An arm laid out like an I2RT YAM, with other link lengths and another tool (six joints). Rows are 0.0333 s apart.
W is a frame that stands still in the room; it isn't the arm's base.
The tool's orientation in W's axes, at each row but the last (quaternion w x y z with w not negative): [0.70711 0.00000 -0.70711 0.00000]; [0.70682 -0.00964 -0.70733 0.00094]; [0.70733 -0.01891 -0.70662 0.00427]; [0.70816 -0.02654 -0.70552 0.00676]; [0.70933 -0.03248 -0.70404 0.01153]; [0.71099 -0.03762 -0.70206 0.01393]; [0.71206 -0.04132 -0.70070 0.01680]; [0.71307 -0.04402 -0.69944 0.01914]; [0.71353 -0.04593 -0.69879 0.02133]
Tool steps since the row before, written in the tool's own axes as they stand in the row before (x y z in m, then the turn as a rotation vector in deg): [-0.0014 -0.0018 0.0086 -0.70 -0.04 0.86]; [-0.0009 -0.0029 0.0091 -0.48 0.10 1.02]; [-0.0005 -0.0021 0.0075 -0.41 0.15 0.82]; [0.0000 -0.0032 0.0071 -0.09 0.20 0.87]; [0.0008 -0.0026 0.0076 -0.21 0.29 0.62]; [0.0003 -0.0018 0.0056 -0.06 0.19 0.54]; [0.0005 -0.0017 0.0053 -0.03 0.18 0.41]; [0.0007 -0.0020 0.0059 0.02 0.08 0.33]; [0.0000 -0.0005 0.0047 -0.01 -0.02 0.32]
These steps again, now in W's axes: [-0.0086 -0.0018 -0.0014 -0.86 -0.04 -0.70]; [-0.0091 -0.0028 -0.0009 -1.02 0.11 -0.48]; [-0.0075 -0.0020 -0.0004 -0.82 0.15 -0.41]; [-0.0072 -0.0030 0.0002 -0.86 0.22 -0.10]; [-0.0077 -0.0023 0.0010 -0.61 0.29 -0.22]; [-0.0057 -0.0016 0.0005 -0.53 0.20 -0.07]; [-0.0053 -0.0015 0.0007 -0.40 0.19 -0.04]; [-0.0059 -0.0017 0.0010 -0.33 0.09 0.02]; [-0.0047 -0.0003 0.0001 -0.32 -0.01 0.00]
